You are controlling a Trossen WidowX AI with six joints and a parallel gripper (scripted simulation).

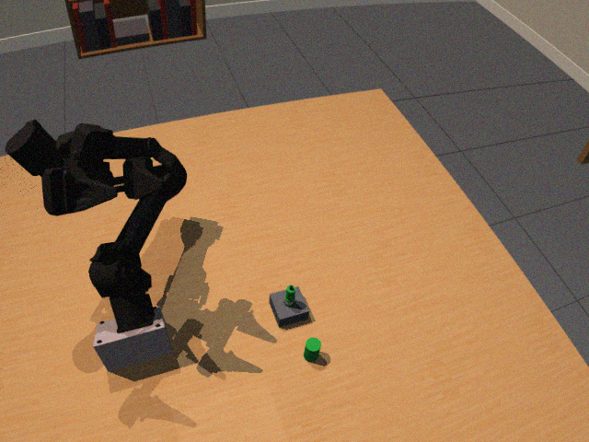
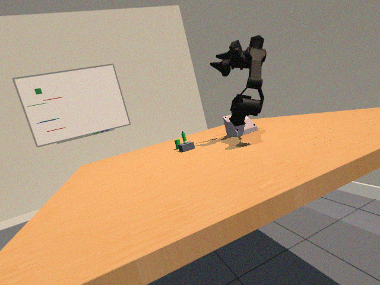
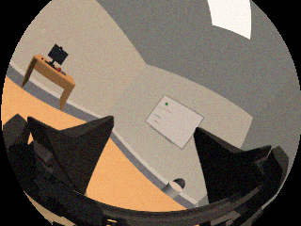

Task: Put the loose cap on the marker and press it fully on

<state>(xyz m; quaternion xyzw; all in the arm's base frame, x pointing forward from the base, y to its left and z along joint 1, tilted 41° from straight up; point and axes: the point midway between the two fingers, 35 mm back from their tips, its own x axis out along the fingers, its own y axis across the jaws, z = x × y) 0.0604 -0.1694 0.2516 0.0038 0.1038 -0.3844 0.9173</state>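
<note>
My gripper tip is 36 cm above the green cap, 24 cm short of it and 13 cm to the left of it. Round my gripper tip: dark grey holder block 37 cm below, 23 cm ahead, 3 cm to the right.
</note>
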